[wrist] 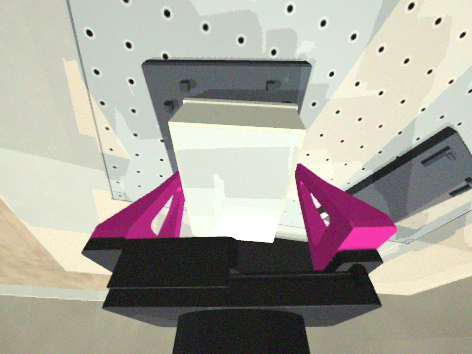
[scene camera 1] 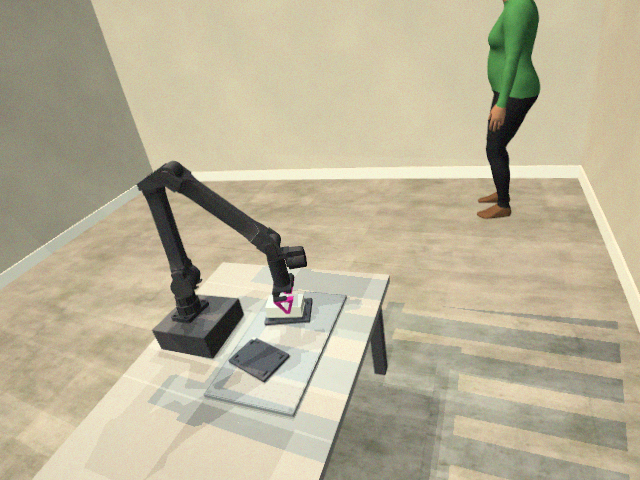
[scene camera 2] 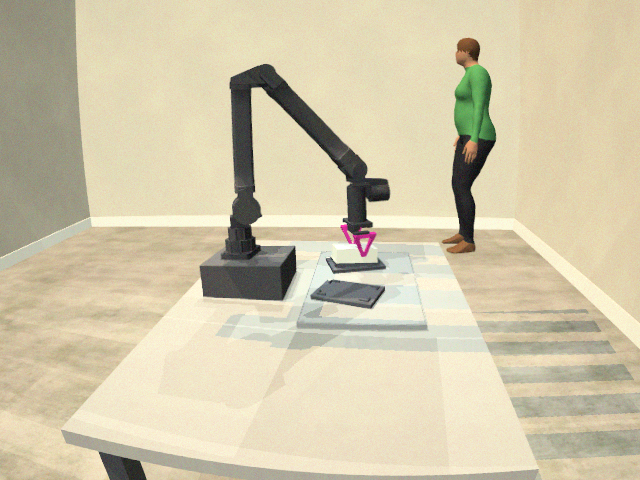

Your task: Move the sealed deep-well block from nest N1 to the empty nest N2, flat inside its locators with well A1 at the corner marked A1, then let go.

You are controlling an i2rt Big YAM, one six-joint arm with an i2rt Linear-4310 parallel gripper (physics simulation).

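Frame: origin at the arm's base, x ahead, y left, z up, level; millimetres.
Where they show: gripper, between the fingertips: (wrist: pixel 239 172) (scene camera 1: pixel 288 305) (scene camera 2: pixel 358 252); arm's base, origin of its link: (scene camera 1: pixel 191 312) (scene camera 2: pixel 241 254).
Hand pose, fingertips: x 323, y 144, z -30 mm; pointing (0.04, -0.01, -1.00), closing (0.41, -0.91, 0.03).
Observation:
Things, the pixels of their top centre, and the offset from my fingertips. Level surfaces: height alone.
- sealed deep-well block, centre of its top: (wrist: pixel 236 206) (scene camera 2: pixel 354 244) (scene camera 1: pixel 283 299) dx -13, dy -2, dz +26 mm
- nest N1, centre of its top: (wrist: pixel 229 163) (scene camera 2: pixel 355 258) (scene camera 1: pixel 288 308) dx -11, dy +6, dz -22 mm
- Nest N2, centre of its top: (wrist: pixel 399 204) (scene camera 2: pixel 348 288) (scene camera 1: pixel 257 355) dx -7, dy -225, dz -26 mm
- perforated board, centre of its top: (wrist: pixel 353 156) (scene camera 2: pixel 363 280) (scene camera 1: pixel 281 339) dx +26, dy -126, dz -43 mm
- table, height of its surface: dz -56 mm
The sealed deep-well block (scene camera 1: pixel 298 305) (scene camera 2: pixel 341 252) (wrist: pixel 235 185), white, lies in nest N1 (scene camera 1: pixel 288 320) (scene camera 2: pixel 338 267) (wrist: pixel 230 77), a dark plate with small locators. My gripper (scene camera 1: pixel 287 303) (scene camera 2: pixel 358 249) (wrist: pixel 239 172) is open and points down, its magenta fingers on either side of the block's long sides. In the wrist view small gaps show between fingertips and block; contact is hard to tell. Nest N2 (scene camera 1: pixel 258 358) (scene camera 2: pixel 348 292) (wrist: pixel 415 172) is an empty dark plate, turned at an angle to N1. The A1 marks are not readable.
Both nests lie on a perforated board (scene camera 1: pixel 315 341) (scene camera 2: pixel 405 310) (wrist: pixel 345 55) on the table (scene camera 1: pixel 248 439) (scene camera 2: pixel 310 403). The arm stands on a black box (scene camera 1: pixel 186 338) (scene camera 2: pixel 242 281) left of the board. A person in green (scene camera 1: pixel 514 62) (scene camera 2: pixel 471 103) stands beyond the table.

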